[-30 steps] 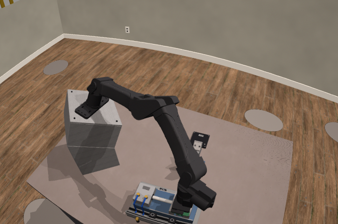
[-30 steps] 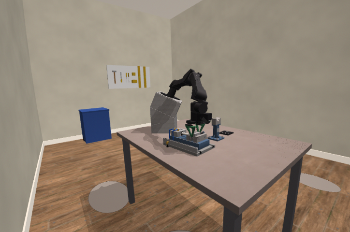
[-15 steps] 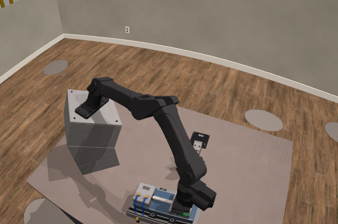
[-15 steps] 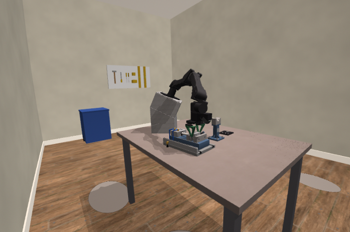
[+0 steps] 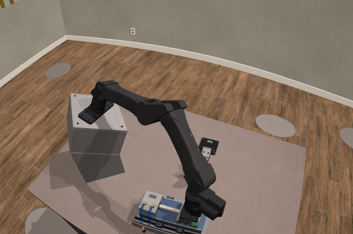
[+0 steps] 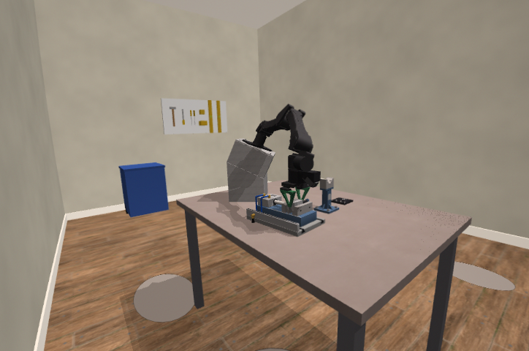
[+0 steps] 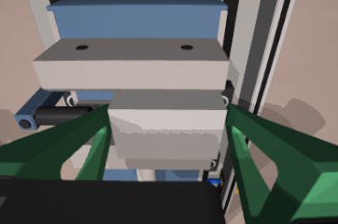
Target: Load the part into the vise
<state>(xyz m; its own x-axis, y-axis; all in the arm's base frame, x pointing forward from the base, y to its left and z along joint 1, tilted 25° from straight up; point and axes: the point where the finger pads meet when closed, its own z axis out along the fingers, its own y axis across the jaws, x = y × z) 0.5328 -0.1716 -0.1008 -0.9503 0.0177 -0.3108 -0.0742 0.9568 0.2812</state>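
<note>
The part is 10 mm below my hand. The rest, counted from my hand: work stop rod: 70 mm to the left, 10 mm below, 10 mm behind; air cylinder: 170 mm behind, 20 mm below, 10 mm to the left; piston rod: 90 mm behind, 20 mm below, 10 mm to the left.
</note>
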